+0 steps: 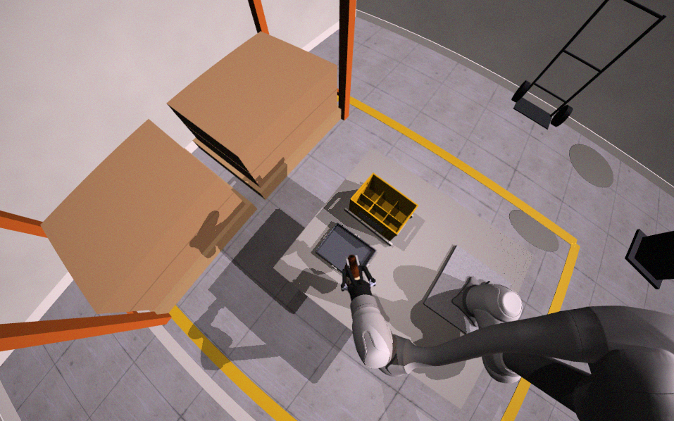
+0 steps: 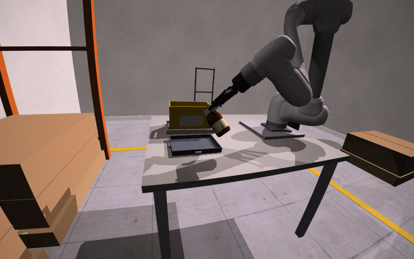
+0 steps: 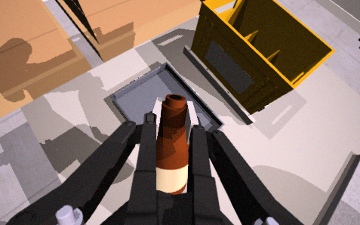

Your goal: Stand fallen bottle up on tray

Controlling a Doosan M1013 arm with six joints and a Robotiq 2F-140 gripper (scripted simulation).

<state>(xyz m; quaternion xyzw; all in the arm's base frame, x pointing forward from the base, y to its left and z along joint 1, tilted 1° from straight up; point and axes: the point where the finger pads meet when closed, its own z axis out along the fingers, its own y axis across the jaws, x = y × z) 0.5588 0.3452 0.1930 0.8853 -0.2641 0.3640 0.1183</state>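
The brown bottle lies 50 mm below my hand, 20 mm behind it and 10 mm to the left of it. The rest, counted from my hand: dark grey tray 200 mm below, 70 mm ahead, 40 mm to the right; then yellow crate 310 mm to the right, 130 mm below, 110 mm ahead.
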